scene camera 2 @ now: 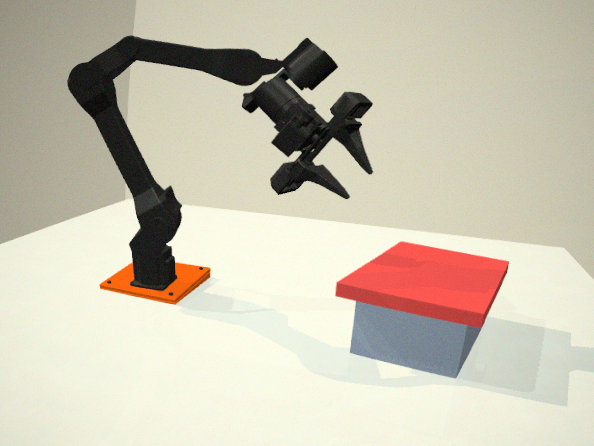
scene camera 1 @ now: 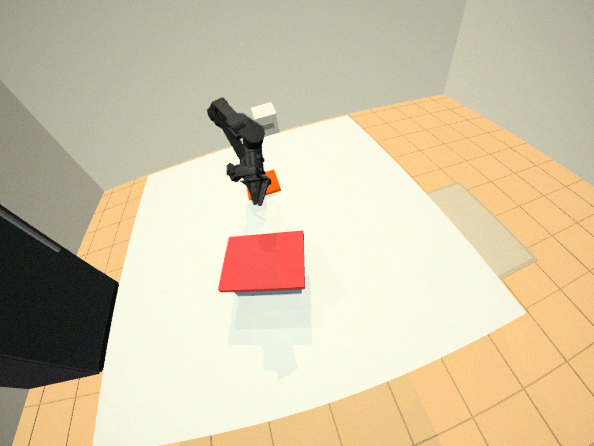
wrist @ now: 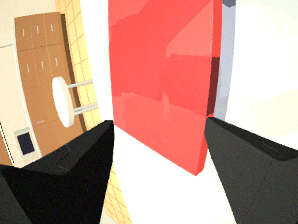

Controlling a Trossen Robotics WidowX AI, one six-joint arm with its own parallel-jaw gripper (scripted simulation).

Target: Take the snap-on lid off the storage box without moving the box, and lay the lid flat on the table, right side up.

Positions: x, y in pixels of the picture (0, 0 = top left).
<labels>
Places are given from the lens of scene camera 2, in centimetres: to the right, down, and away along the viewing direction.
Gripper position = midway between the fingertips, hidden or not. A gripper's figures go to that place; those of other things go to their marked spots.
my gripper (scene camera 2: 359, 186): 9, -5, 74
red lid (scene camera 2: 457, 287): 20, 8, 64
storage box (scene camera 2: 431, 345): 16, 15, 62
</labels>
